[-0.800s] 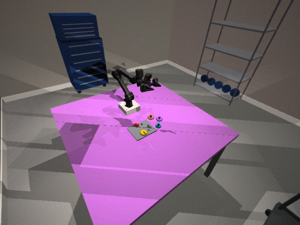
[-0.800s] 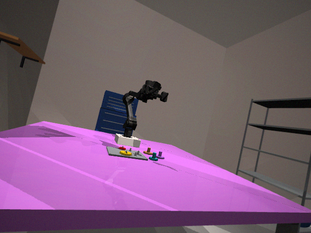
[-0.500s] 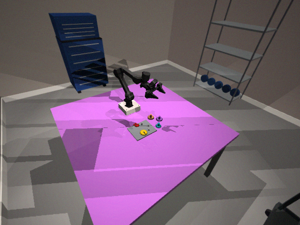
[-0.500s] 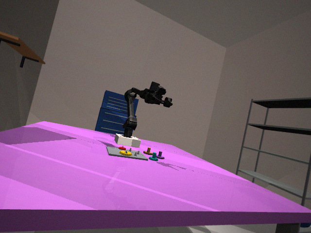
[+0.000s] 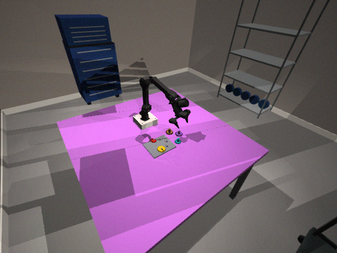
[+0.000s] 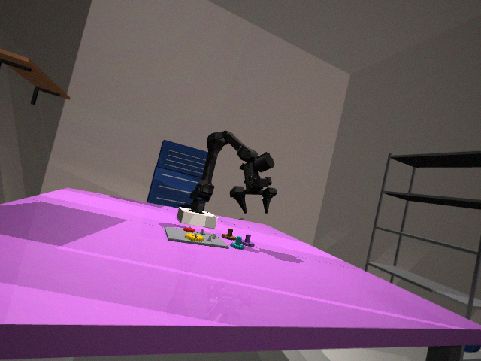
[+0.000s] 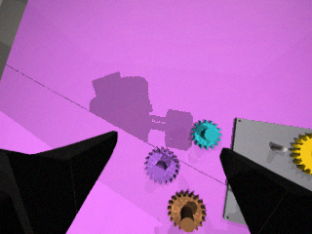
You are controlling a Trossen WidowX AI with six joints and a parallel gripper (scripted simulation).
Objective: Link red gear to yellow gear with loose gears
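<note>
Now: gripper tip 50 mm past the purple gear, 20 mm to the right of it and 120 mm above it. Also, from my gripper tip: yellow gear 30 mm behind, 220 mm to the right, 120 mm below; brown gear 120 mm behind, 20 mm to the right, 120 mm below; cyan gear 10 mm ahead, 60 mm to the right, 120 mm below.
</note>
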